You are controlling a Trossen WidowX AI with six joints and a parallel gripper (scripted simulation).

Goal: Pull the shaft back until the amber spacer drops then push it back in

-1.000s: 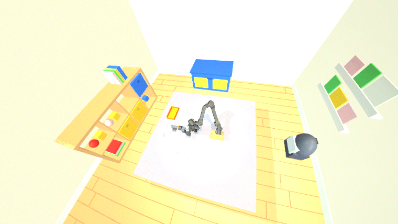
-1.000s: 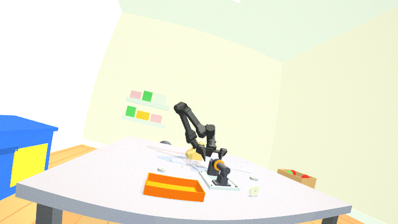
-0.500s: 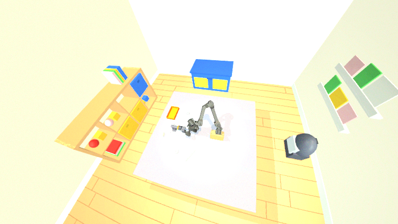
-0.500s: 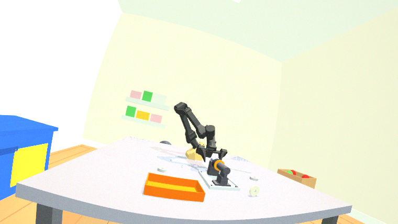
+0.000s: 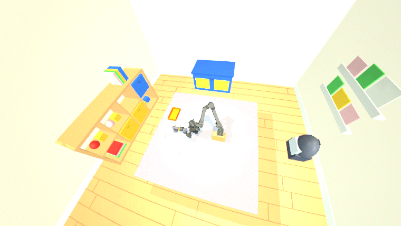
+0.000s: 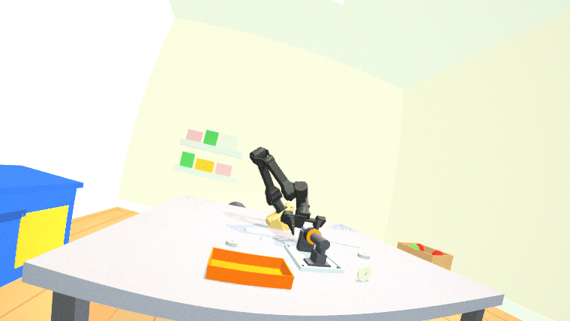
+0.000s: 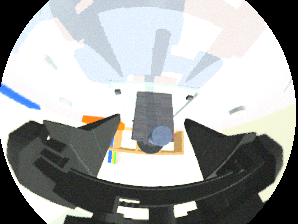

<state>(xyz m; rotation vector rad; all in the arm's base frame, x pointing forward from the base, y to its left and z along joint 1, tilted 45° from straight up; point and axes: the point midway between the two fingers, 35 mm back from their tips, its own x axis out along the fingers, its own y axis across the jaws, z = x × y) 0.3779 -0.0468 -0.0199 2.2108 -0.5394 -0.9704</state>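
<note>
The amber spacer is 9 cm ahead of my gripper tip, 2 cm above it and 1 cm to the right of it. The rest, counted from my gripper tip: orange tray (26 cm to the right, 26 cm ahead, 5 cm below); then grey shaft fixture (11 cm ahead, 1 cm to the right, 1 cm below).
</note>
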